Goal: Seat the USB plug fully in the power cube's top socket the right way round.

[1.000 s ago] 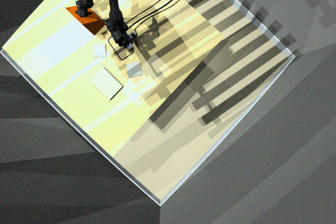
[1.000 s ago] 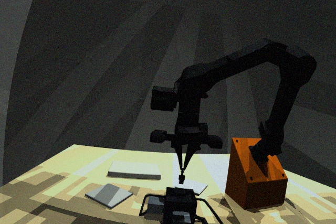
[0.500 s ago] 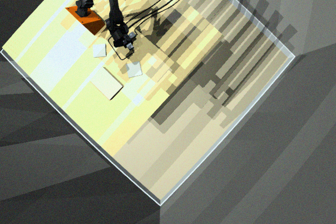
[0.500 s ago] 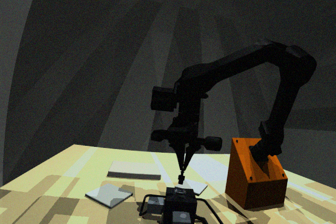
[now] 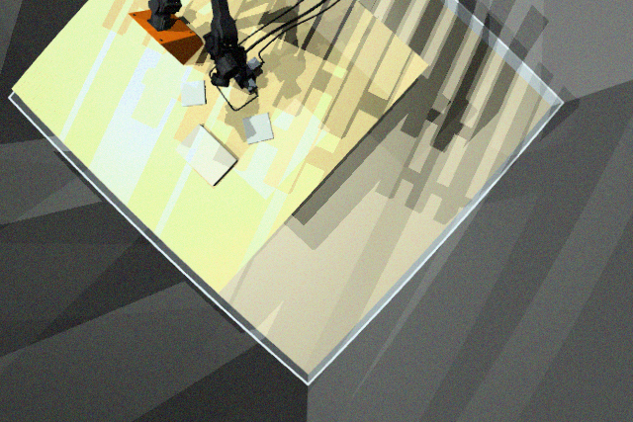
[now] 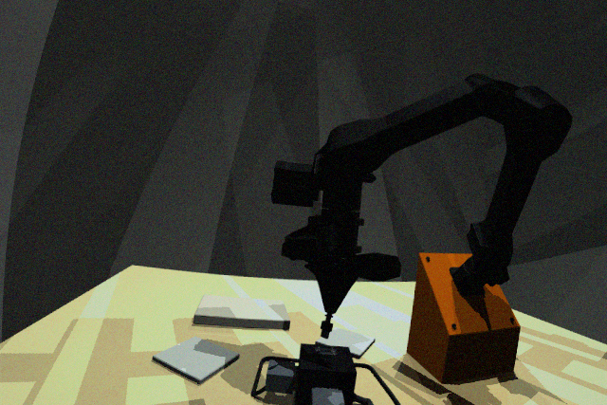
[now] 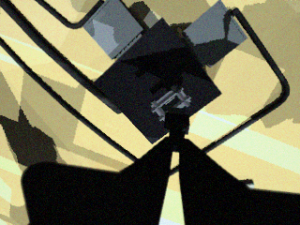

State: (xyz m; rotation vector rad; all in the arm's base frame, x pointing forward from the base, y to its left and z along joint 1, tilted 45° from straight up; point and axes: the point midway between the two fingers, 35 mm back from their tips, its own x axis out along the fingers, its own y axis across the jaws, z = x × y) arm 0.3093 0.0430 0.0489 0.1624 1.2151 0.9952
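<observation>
The dark USB plug is 20 mm below my gripper tip. Also, from my gripper tip: plate (200 mm ahead, 90 mm to the right, 130 mm below).
</observation>
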